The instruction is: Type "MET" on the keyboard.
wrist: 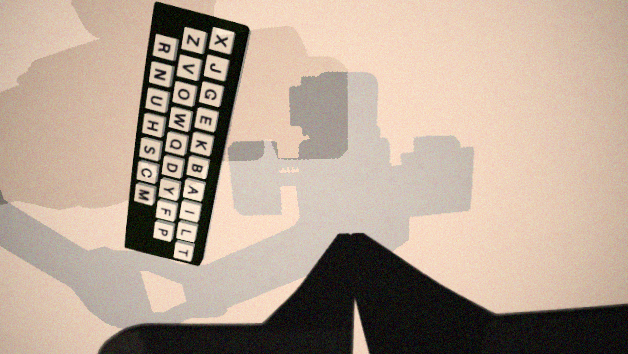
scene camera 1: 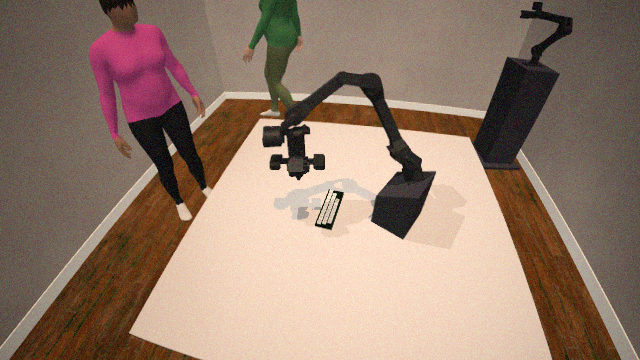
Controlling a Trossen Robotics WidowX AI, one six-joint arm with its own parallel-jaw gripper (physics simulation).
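Places are measured from the arm's base along level axes (x ahead, y left, z up), in millimetres.
Where they show: gripper, between the fingertips: point(wrist: 350, 246) point(scene camera 1: 299, 179); arm's base, origin of its link: point(scene camera 1: 415, 178).
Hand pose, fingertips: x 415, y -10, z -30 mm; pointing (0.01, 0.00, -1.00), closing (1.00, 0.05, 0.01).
Note:
Things, the pixels of their centre, and the offset from my fingertips. Level surfaces: height alone.
- small black keyboard, middle of its body: point(wrist: 178, 147) point(scene camera 1: 330, 208) 113 mm back, 6 mm right, 159 mm down
- M key, middle of its body: point(wrist: 145, 193) 142 mm back, 42 mm right, 152 mm down
- E key, middle of its body: point(wrist: 206, 119) 88 mm back, 17 mm left, 152 mm down
- T key, middle of its body: point(wrist: 184, 250) 116 mm back, 93 mm right, 152 mm down
- pale mat, height of its surface: 167 mm down
A small black keyboard point(scene camera 1: 329, 209) point(wrist: 173, 131) with white letter keys lies flat on the pale mat. In the wrist view it is left of centre, its letters turned sideways. The M key point(wrist: 144, 194) is at the lower end of its left row. The E key point(wrist: 205, 120) is in the right row, above its middle. The T key point(wrist: 183, 251) is at the lower end of the right row. My gripper point(scene camera 1: 298, 177) point(wrist: 350, 246) is shut and empty. It hangs well above the mat, beside the keyboard, to its right in the wrist view and touching no key.
The pale mat point(scene camera 1: 340, 290) point(wrist: 540, 90) carries shadows of the arm. The arm's dark base block point(scene camera 1: 402, 207) stands right of the keyboard. A person in pink point(scene camera 1: 142, 75) stands at the left, another in green point(scene camera 1: 281, 30) at the back. A dark pedestal point(scene camera 1: 517, 110) with another arm stands at the back right.

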